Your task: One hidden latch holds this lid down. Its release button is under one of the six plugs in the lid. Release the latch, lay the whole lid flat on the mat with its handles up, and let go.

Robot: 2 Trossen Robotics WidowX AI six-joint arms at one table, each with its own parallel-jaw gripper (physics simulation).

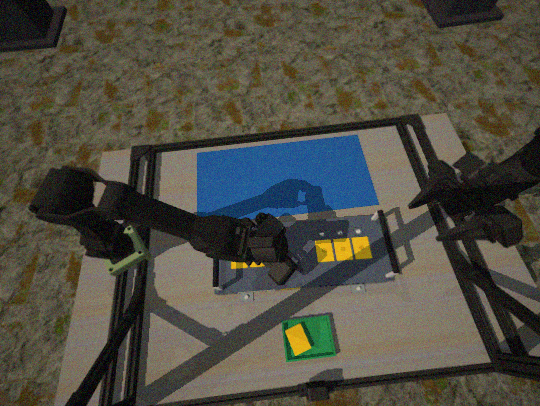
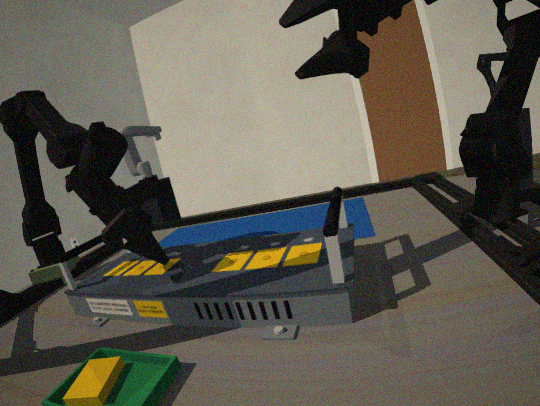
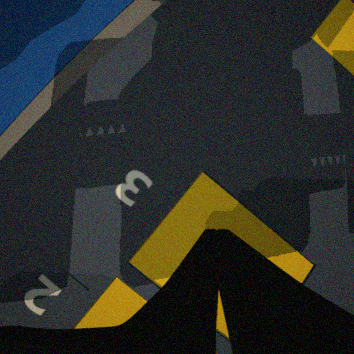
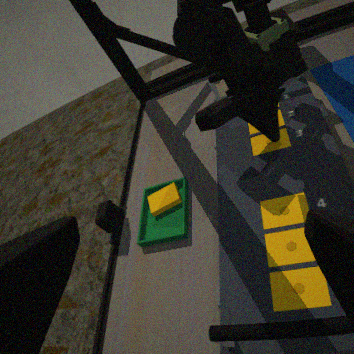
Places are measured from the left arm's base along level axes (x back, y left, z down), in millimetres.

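Where they show: left gripper, fingertip midpoint: [image 2: 167, 262] [image 3: 215, 239] [image 4: 275, 140]; right gripper, fingertip midpoint: [image 1: 421, 222] [image 2: 290, 53] [image 4: 193, 225]; left arm's base, link origin: [image 1: 120, 248] [image 2: 53, 261] [image 4: 259, 25]; right arm's base, link origin: [image 1: 455, 208] [image 2: 498, 213].
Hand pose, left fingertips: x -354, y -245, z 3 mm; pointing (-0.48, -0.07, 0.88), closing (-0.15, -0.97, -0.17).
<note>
Things, the pixels of their top centre, and the offset from my left fingertips. "spot": a spot on its surface instead. Level surfaces: height alone.
- number 4, surface spot: [image 4: 285, 212] spot: dx -109, dy -72, dz +0 mm
- number 3, surface spot: [image 3: 170, 235] spot: dx +1, dy +16, dz +2 mm
- blue mat, surface height: dz +48 mm
- green tray, top centre: [image 2: 108, 379] [image 4: 161, 208] [image 1: 308, 338] dx +57, dy -216, dz +33 mm
- loose yellow block, top centre: [image 2: 92, 376] [image 4: 162, 197] [image 1: 297, 339] dx +79, dy -204, dz +33 mm
The dark grey lid [image 1: 367, 276] [image 2: 280, 286] [image 3: 200, 125] lies on its box, black handles [image 1: 389, 242] [image 2: 334, 212] [image 4: 280, 330] up. Six yellow plugs sit in it: three at the right, such as the plug by number 4 [image 4: 285, 212], and three at the left. My left gripper [image 2: 167, 261] [image 3: 215, 239] [image 4: 275, 140] is shut and empty, its tips pointing down at the plug by number 3 [image 3: 170, 235]; contact cannot be told. My right gripper [image 1: 425, 221] [image 2: 290, 49] [image 4: 193, 225] is open and empty, high beyond the lid's right end. The blue mat [image 1: 280, 160] [image 2: 360, 220] lies behind the lid.
A green tray [image 1: 325, 338] [image 2: 155, 372] [image 4: 170, 227] in front of the box holds a loose yellow block [image 1: 298, 339] [image 2: 94, 380] [image 4: 165, 199]. Black frame rails surround the table. Small tabs with bolts [image 1: 358, 288] [image 2: 280, 331] stick out at the box's front.
</note>
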